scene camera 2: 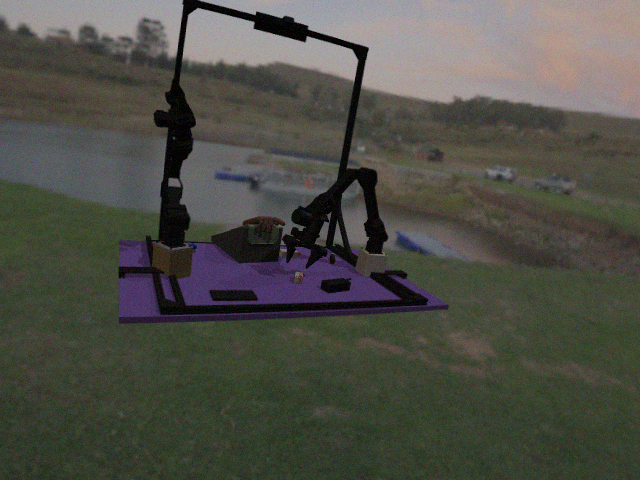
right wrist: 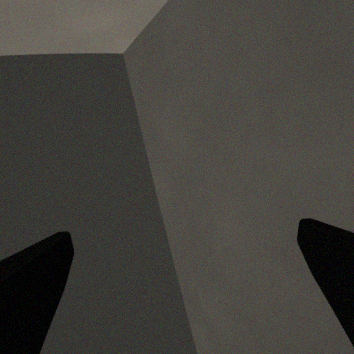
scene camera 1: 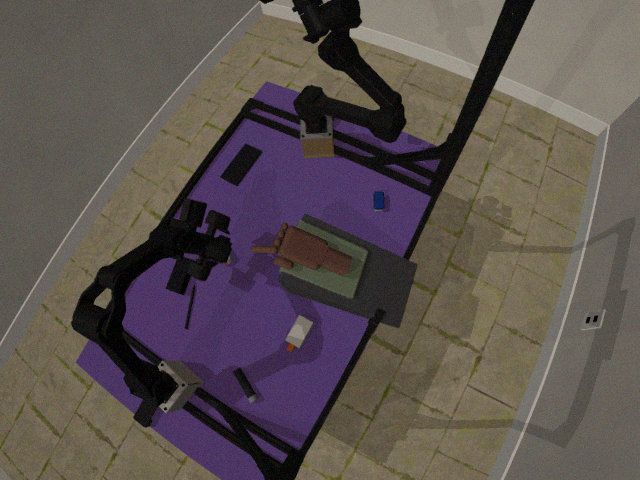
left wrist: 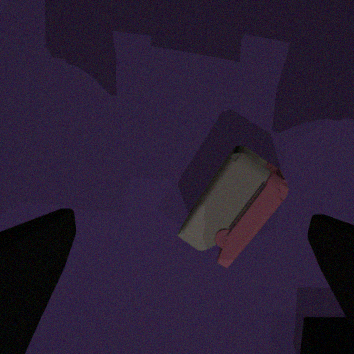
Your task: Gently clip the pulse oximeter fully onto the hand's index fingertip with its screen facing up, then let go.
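Seen in the pictures: left gripper, fingertip midpoint: (scene camera 2: 296, 265) (left wrist: 194, 223); right gripper, fingertip midpoint: (scene camera 2: 177, 86) (right wrist: 186, 236); left arm's base, link origin: (scene camera 2: 373, 251) (scene camera 1: 163, 386); right arm's base, link origin: (scene camera 2: 173, 244) (scene camera 1: 316, 124).
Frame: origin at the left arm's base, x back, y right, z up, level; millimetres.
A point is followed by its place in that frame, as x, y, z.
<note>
The pulse oximeter (scene camera 2: 298, 277) @[-389, -165, -79] (left wrist: 225, 200) @[-384, -133, -74], with a pale and a red half, lies on the purple table; from above its halves lie side by side and no screen shows. In scene camera 1 it is mostly hidden under the left arm. My left gripper (scene camera 2: 299, 262) @[-394, -133, -42] (left wrist: 194, 223) @[-394, -133, -42] is open above it, with the oximeter slanted between the fingers in the left wrist view, nearer the picture's right finger. The brown hand (scene camera 1: 305, 248) @[-509, 104, 83] (scene camera 2: 263, 222) @[-509, 42, 78] rests on a green pad, its index finger (scene camera 1: 263, 249) sticking out past the pad, bare. My right gripper (right wrist: 186, 236) @[-901, -201, 543] is open and empty, raised far from the table.
The pad (scene camera 1: 356, 281) @[-530, 241, -5] lies on a dark sloped block (scene camera 1: 395, 289) @[-584, 335, -63]. A black box (scene camera 1: 178, 279) @[-236, -200, -71] and a thin black stick (scene camera 1: 190, 310) @[-186, -117, -98] lie by the left arm. A white box (scene camera 1: 299, 331) @[-339, 187, -77], a dark cylinder (scene camera 1: 244, 382) @[-134, 149, -81], a blue object (scene camera 1: 378, 199) @[-788, 147, -73] and a black slab (scene camera 1: 241, 164) @[-655, -308, -97] lie around the table.
</note>
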